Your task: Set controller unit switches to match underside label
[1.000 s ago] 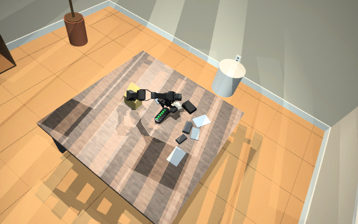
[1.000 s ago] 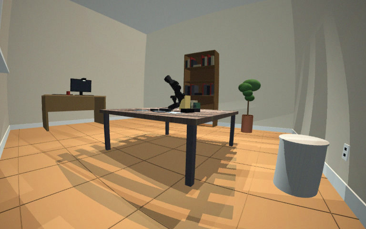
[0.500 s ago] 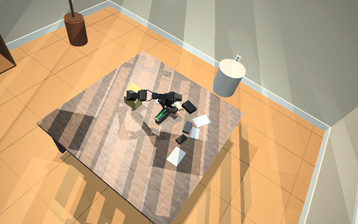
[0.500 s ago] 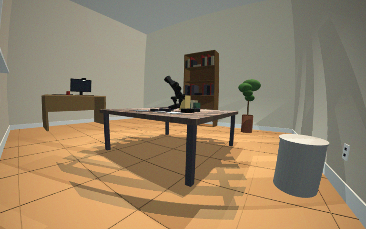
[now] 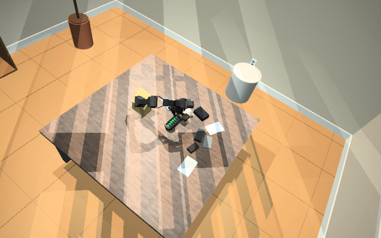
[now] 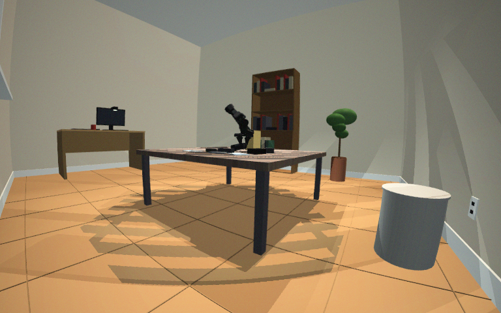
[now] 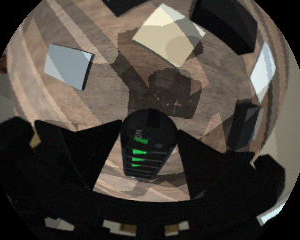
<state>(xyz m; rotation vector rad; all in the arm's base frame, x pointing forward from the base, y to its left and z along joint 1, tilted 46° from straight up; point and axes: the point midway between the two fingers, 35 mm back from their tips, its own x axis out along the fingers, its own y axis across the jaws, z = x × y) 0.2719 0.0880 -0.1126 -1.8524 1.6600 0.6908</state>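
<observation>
My gripper tip is 10 mm short of the cream card, 140 mm to the right of it and 40 mm above it. Also, from my gripper tip: dark box (100 mm ahead, 210 mm to the left, 30 mm below); grey plate (310 mm ahead, 30 mm to the left, 40 mm below).
</observation>
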